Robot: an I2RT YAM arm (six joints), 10 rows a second.
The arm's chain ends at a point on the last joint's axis. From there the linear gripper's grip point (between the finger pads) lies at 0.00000 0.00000 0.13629 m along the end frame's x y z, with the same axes.
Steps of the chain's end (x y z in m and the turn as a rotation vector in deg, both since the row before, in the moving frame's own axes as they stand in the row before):
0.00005 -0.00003 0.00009 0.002 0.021 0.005
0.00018 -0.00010 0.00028 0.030 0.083 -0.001
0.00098 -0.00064 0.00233 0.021 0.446 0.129
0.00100 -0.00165 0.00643 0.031 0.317 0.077
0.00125 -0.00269 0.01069 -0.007 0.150 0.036
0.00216 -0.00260 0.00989 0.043 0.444 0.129
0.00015 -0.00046 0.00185 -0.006 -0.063 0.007
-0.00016 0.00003 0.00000 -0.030 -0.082 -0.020
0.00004 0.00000 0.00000 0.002 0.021 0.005
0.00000 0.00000 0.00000 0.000 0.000 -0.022
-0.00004 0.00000 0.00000 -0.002 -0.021 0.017
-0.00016 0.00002 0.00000 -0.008 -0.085 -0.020
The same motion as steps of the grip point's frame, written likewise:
0.00010 -0.00003 0.00009 0.002 0.021 0.005
0.00038 -0.00017 0.00028 0.030 0.083 -0.001
0.00204 -0.00069 0.00233 0.021 0.446 0.129
0.00175 -0.00172 0.00643 0.031 0.317 0.077
0.00161 -0.00267 0.01069 -0.007 0.150 0.036
0.00322 -0.00270 0.00989 0.043 0.444 0.129
0.00000 -0.00045 0.00185 -0.006 -0.063 0.007
-0.00036 0.00010 0.00000 -0.030 -0.082 -0.020
0.00009 0.00000 0.00000 0.002 0.021 0.005
0.00000 0.00000 0.00000 0.000 0.000 -0.022
-0.00009 0.00000 0.00000 -0.002 -0.021 0.017
-0.00036 0.00004 0.00000 -0.008 -0.085 -0.020

